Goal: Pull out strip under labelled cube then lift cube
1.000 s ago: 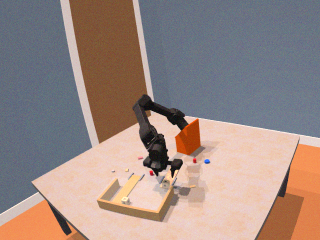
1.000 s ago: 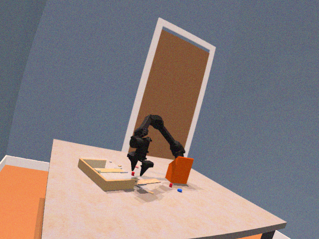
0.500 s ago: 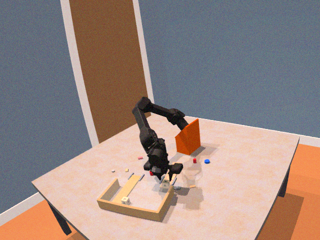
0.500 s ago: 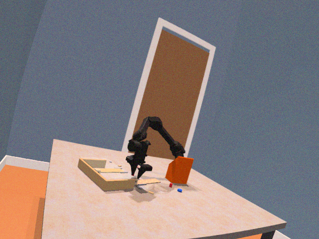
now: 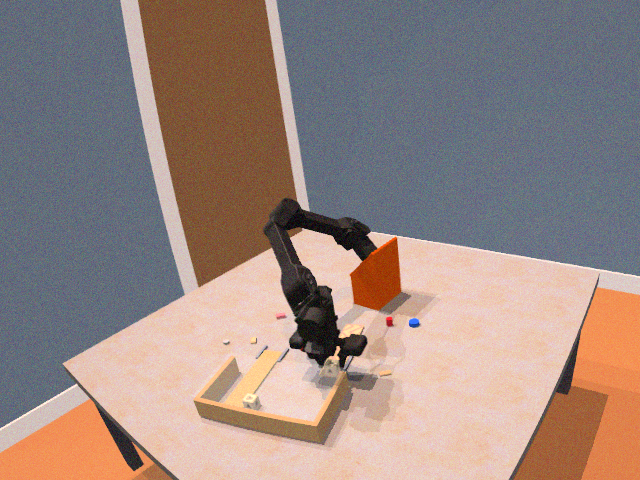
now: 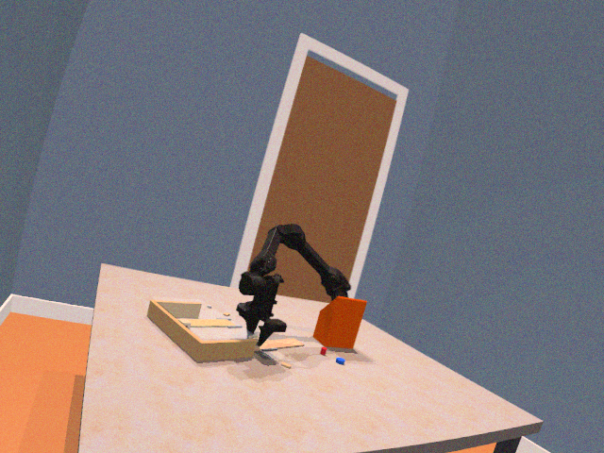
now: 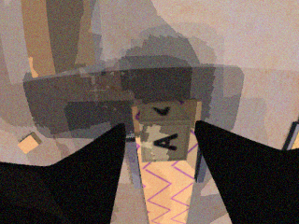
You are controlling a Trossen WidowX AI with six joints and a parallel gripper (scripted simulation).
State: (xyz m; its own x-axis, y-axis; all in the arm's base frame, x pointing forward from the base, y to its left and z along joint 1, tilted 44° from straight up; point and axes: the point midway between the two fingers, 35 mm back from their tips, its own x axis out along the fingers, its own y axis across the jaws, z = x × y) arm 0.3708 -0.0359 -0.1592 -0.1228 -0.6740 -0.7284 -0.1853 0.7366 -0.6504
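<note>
The strip lies 100 mm behind my gripper tip, 30 mm to the right of it and 20 mm below it. Also, from my gripper tip: pink piece: 310 mm to the right, 180 mm behind, 10 mm below; then blue disc: 280 mm behind, 100 mm to the left, 10 mm below.
</note>
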